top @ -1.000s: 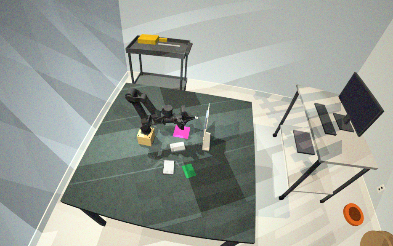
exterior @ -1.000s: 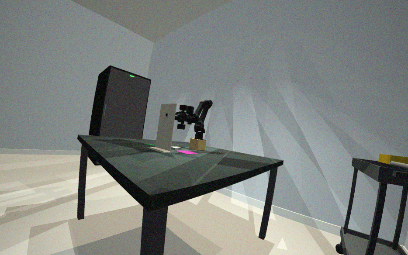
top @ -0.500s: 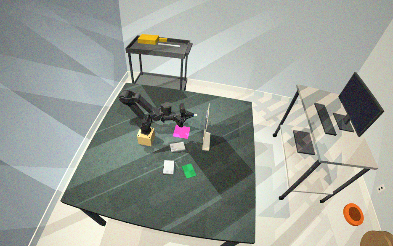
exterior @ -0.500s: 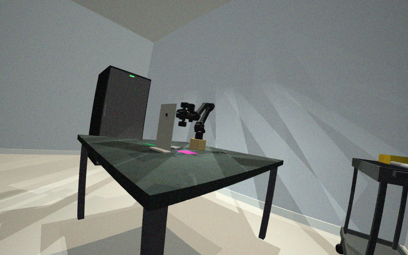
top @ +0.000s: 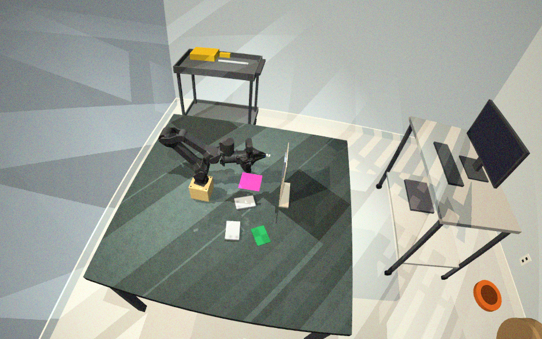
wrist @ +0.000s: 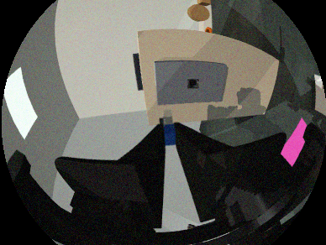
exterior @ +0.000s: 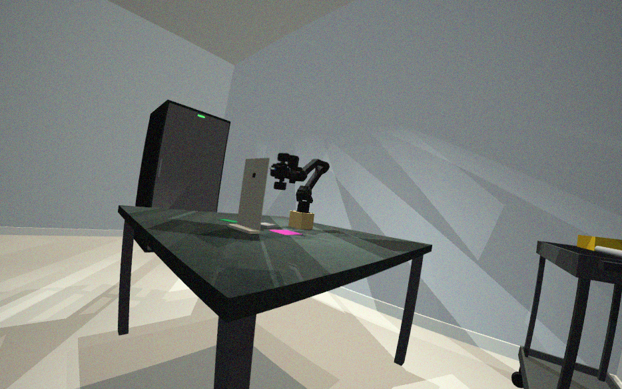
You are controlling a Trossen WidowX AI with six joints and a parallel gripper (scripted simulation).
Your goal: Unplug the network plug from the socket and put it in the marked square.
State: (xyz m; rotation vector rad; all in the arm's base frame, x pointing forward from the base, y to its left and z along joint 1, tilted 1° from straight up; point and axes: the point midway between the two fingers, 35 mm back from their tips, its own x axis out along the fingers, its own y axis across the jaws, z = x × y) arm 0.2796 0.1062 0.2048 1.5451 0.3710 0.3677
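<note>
Right now my gripper tip is 300 mm above the magenta marked square, 90 mm past it and 50 mm to the right of it. From my gripper tip the other things lie so: green patch 290 mm below, 270 mm to the right, 80 mm ahead; beige panel 150 mm below, 110 mm ahead, 20 mm to the left; network plug 10 mm ahead.
</note>
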